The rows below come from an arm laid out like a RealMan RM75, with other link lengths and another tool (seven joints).
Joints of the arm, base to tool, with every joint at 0 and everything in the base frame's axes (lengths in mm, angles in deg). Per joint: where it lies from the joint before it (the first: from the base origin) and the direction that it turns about. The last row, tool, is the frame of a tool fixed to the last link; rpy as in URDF.
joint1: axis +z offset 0 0 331.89
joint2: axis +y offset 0 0 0
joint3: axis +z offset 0 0 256
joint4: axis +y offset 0 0 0
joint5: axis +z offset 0 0 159.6
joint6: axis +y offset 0 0 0
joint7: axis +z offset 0 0 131.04
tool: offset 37 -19 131 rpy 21.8 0 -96.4
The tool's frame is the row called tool.
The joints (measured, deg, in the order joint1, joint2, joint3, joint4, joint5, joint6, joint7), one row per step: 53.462, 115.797, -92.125, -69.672, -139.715, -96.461, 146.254; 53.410, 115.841, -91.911, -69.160, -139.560, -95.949, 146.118; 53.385, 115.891, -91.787, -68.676, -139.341, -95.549, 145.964; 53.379, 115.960, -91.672, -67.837, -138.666, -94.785, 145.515; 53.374, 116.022, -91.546, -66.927, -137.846, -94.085, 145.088; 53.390, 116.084, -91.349, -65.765, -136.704, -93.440, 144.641; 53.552, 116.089, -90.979, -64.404, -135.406, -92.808, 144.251; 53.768, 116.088, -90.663, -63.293, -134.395, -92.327, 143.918; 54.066, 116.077, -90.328, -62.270, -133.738, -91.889, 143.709; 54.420, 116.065, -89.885, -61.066, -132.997, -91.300, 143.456; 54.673, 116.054, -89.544, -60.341, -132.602, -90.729, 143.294
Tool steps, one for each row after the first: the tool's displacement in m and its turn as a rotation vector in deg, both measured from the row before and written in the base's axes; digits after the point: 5 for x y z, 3 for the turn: 0.00007, 0.00042, -0.00146, 0.154, 0.412, -0.298; 0.00003, -0.00015, -0.00150, -0.011, 0.345, -0.252; -0.00094, -0.00054, -0.00333, -0.252, 0.790, -0.227; -0.00100, -0.00124, -0.00350, -0.349, 0.853, -0.376; -0.00124, -0.00256, -0.00413, -0.564, 1.053, -0.691; -0.00204, -0.00229, -0.00396, -0.502, 1.207, -0.900; -0.00203, -0.00146, -0.00297, -0.381, 0.943, -0.656; -0.00164, -0.00026, -0.00201, -0.133, 0.663, -0.564; -0.00215, 0.00018, -0.00236, -0.048, 0.832, -0.649; -0.00194, 0.00140, -0.00154, 0.213, 0.619, -0.296
